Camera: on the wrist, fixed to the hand. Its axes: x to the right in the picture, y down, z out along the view.
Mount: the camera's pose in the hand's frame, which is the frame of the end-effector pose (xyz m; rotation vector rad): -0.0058 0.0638 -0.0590 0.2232 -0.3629 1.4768
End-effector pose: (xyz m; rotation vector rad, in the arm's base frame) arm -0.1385 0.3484 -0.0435 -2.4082 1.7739 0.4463
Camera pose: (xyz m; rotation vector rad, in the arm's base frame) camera -0.1908 0.3184 0.0193 -0.4393 2.7966 0.6325
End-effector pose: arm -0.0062 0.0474 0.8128 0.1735 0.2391 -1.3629
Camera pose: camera 0.0512 0.0810 0.7565 0.2121 -0.3289 0.0736
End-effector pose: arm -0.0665 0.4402 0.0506 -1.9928 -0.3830 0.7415
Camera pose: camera -0.0352 0.3651 0.0196 -1.6615 1.0780 1.9125
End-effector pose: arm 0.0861 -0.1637 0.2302 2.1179 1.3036 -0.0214
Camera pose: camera 0.1165 -0.1564 0.3115 2.5835 -0.6450 0.0724
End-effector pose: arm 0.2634 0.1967 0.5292 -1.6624 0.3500 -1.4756
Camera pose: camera 0.2288 0.1391 0.4738 -0.9435 0.8930 -0.0908
